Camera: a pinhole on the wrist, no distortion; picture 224 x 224 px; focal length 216.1 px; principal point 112.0 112.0 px. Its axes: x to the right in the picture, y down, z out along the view. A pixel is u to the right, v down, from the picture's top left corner.
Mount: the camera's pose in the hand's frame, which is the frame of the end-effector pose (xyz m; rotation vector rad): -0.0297 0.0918 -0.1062 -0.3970 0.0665 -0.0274
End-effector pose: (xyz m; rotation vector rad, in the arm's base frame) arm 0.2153 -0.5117 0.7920 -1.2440 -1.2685 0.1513
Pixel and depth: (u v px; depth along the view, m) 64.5 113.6 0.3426
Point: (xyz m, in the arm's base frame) 0.1404 -0.3454 0.5257
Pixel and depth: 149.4 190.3 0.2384
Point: 0.3027 -0.3394 0.5971
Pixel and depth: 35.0 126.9 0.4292
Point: 0.0887 -0.3243 0.4201
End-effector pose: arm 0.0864 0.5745 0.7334 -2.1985 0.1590 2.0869
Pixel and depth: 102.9 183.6 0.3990
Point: -0.1772 0.2418 0.7374
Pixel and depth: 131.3 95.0 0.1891
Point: -0.0076 0.4366 0.7287
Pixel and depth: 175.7 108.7 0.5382
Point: -0.3254 0.3487 0.5463
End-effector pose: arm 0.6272 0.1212 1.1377 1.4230 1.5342 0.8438
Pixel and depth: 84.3 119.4 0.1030
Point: 0.6712 0.1033 1.2698
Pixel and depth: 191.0 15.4 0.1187
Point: 0.6824 0.1512 1.2047
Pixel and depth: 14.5 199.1 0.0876
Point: 0.6581 0.0815 1.3057
